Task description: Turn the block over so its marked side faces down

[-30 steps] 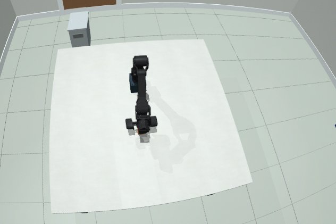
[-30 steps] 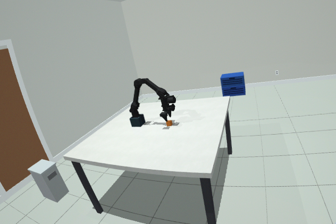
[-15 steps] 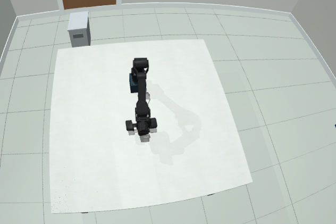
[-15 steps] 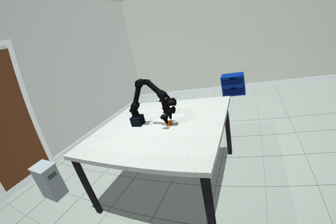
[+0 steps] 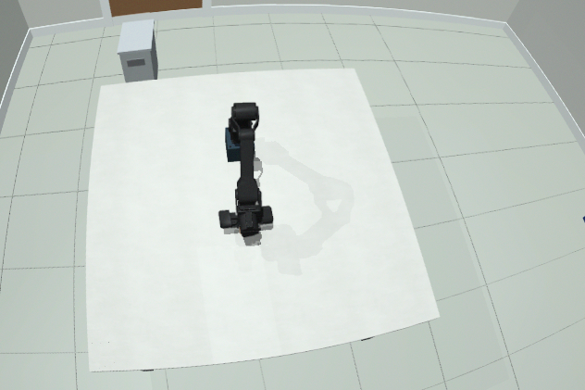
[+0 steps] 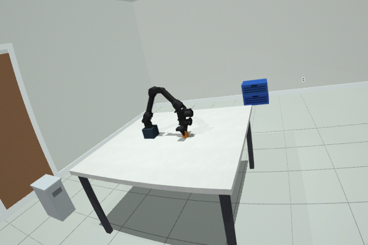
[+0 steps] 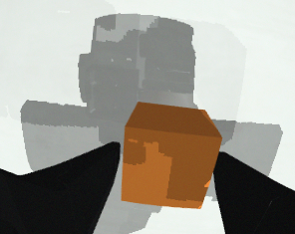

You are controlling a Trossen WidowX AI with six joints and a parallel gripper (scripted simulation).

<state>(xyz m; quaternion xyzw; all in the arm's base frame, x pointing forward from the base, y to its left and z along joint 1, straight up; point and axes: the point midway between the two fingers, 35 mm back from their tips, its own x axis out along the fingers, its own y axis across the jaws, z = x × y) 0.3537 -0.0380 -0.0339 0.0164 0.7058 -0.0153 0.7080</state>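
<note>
Right now the orange block is 10 mm behind my gripper tip.
</note>
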